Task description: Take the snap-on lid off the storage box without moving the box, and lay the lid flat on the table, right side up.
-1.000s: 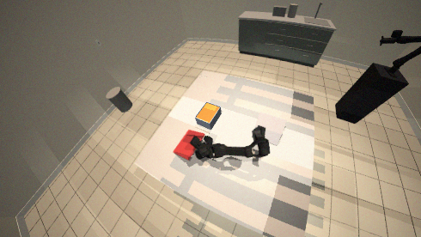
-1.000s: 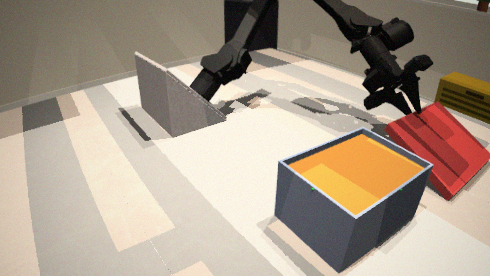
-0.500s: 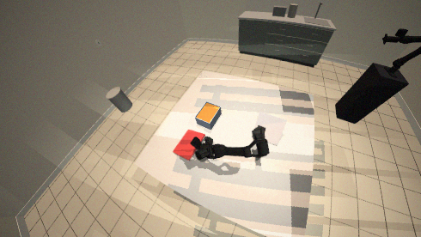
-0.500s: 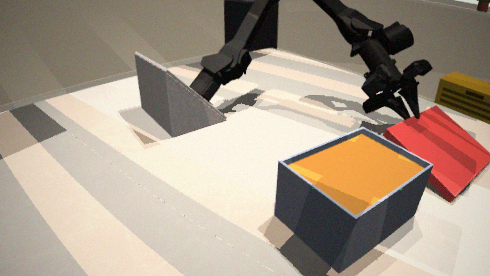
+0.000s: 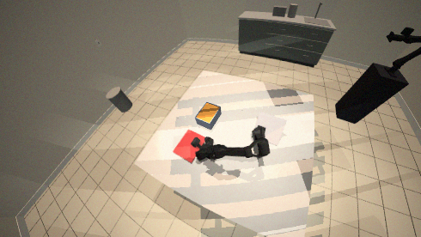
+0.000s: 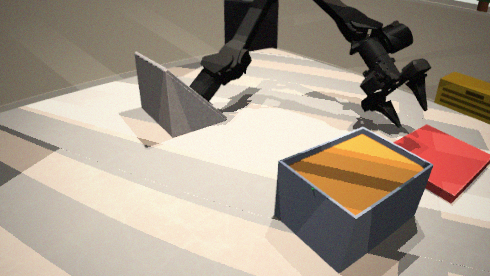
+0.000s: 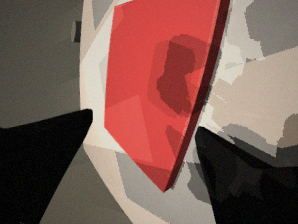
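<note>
My gripper tip is now 80 mm short of the lid and 50 mm above it. From my gripper tip the other things lie so: storage box (60 mm ahead, 300 mm to the right, 10 mm below).
</note>
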